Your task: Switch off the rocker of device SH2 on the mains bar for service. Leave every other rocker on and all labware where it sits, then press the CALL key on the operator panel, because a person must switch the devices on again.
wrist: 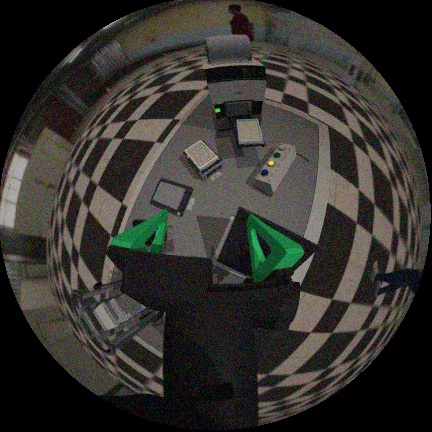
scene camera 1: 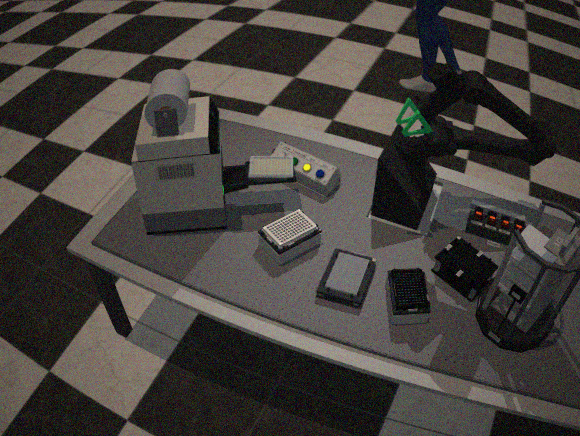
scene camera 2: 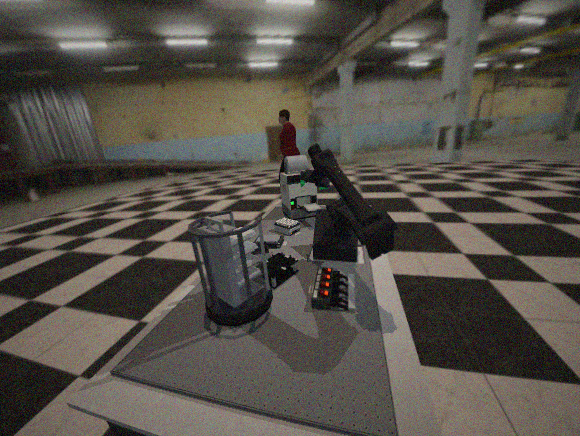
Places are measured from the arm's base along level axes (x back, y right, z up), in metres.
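Pixels of known places: gripper, fingertip midpoint: [wrist: 207, 215] [scene camera 1: 399, 128] [scene camera 2: 310, 187]; arm's base at its link origin: [scene camera 1: 408, 154] [scene camera 2: 342, 223].
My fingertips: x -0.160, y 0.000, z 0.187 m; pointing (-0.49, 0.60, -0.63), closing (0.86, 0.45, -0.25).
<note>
For each thing: its top centre in the pictures, then the offset to it from my fingertips.
- operator panel at its top centre: [scene camera 1: 305, 156] [wrist: 280, 159] dx +0.062, dy +0.310, dz -0.254 m
- blue key at its top centre: [scene camera 1: 320, 171] [wrist: 264, 170] dx +0.028, dy +0.239, dz -0.263 m
- white well plate at its top centre: [scene camera 1: 289, 226] [wrist: 199, 152] [scene camera 2: 286, 221] dx -0.224, dy +0.206, dz -0.268 m
- grey-topped device at its top centre: [scene camera 1: 347, 272] [wrist: 167, 193] [scene camera 2: 268, 238] dx -0.269, dy +0.007, dz -0.303 m
- black rack at its top centre: [scene camera 1: 410, 287] [wrist: 142, 231] dx -0.268, dy -0.169, dz -0.268 m
- black device at its top centre: [scene camera 1: 469, 257] [scene camera 2: 275, 260] dx -0.096, dy -0.292, dz -0.261 m
- caged carousel at its top centre: [scene camera 1: 557, 227] [scene camera 2: 224, 215] [wrist: 83, 325] dx -0.174, dy -0.488, dz +0.014 m
- tall machine at its top centre: [scene camera 1: 170, 80] [wrist: 225, 34] [scene camera 2: 295, 155] dx -0.244, dy +0.558, dz +0.119 m
The mains bar [scene camera 1: 490, 234] [scene camera 2: 320, 301] lies at the back right in scene camera 1, with several rockers glowing orange in a row; their labels are too small to read. The mains bar does not show clearly in the wrist view. The operator panel [scene camera 1: 327, 185] [wrist: 270, 183] is a sloped pale box with a green, a yellow [scene camera 1: 307, 167] [wrist: 271, 163] and a blue key [scene camera 1: 320, 173] [wrist: 264, 172]; the key labels are not legible. My gripper [scene camera 1: 414, 119] [scene camera 2: 313, 185] [wrist: 207, 215] has green fingers, is open and empty, and hangs high near the arm's base, apart from the panel and bar.
A white well plate [scene camera 1: 290, 228] [wrist: 201, 154], a grey-topped device [scene camera 1: 348, 272] [wrist: 171, 195], a black rack [scene camera 1: 408, 289] and a black device [scene camera 1: 466, 267] stand on the table. A caged carousel [scene camera 2: 239, 311] stands near the bar. A tall machine [scene camera 1: 182, 192] [wrist: 236, 91] holds out a plate [scene camera 1: 271, 167] [wrist: 249, 131].
</note>
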